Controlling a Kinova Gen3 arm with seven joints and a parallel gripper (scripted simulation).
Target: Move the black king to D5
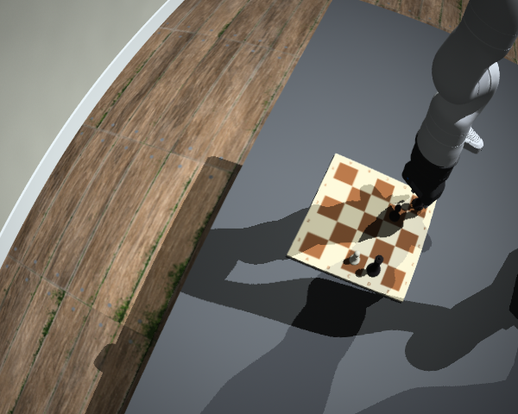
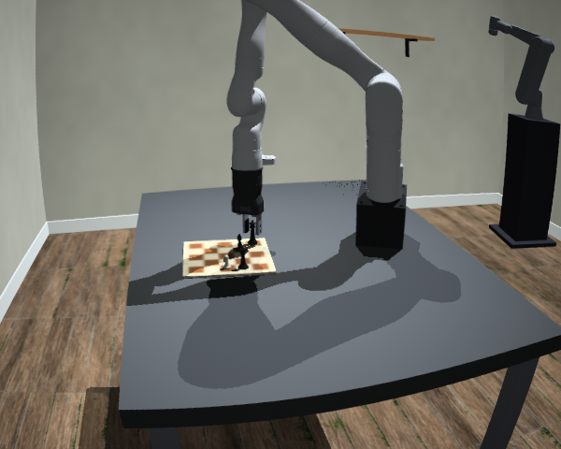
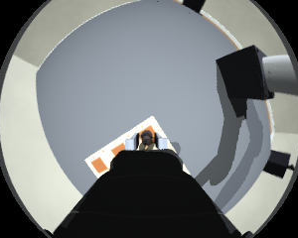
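Now: the black king 1 cm below my hand. Round my hand: white pawn (16 cm to the left, 6 cm ahead, 3 cm below); then black pawn (5 cm to the left, 3 cm ahead, 2 cm below); then chessboard (9 cm to the left, 7 cm ahead, 5 cm below).
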